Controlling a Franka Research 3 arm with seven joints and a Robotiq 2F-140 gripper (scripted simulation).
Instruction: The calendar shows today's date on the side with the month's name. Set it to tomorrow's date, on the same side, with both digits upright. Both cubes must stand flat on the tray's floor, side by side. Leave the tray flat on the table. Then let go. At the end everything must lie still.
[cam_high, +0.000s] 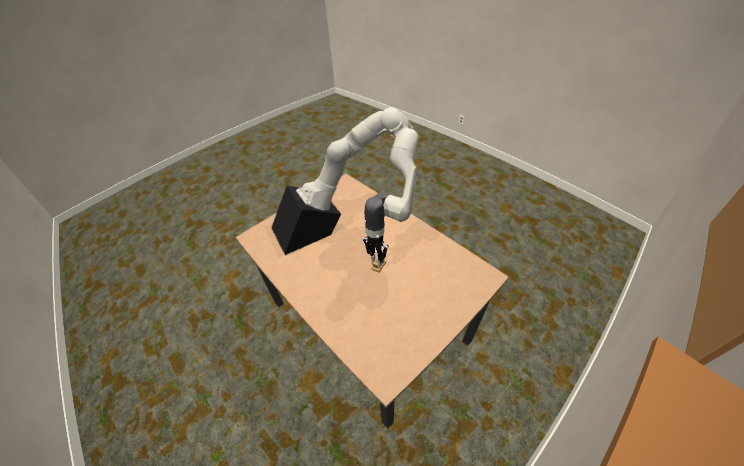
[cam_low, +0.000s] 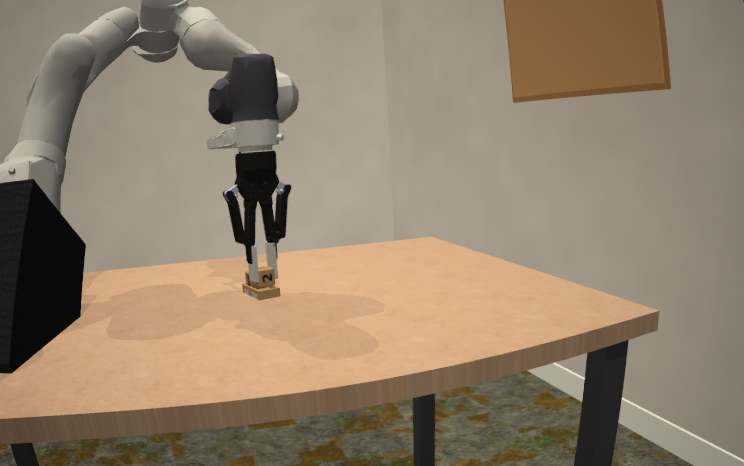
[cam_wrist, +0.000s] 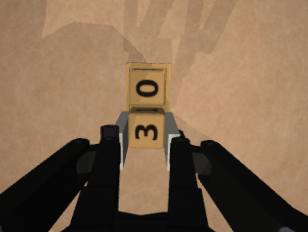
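Right now my hand is 10 mm past the cube, 30 mm to the right of it and 40 mm above it. Also, from my hand: wooden calendar tray 10 mm behind, 20 mm to the left, 60 mm below.
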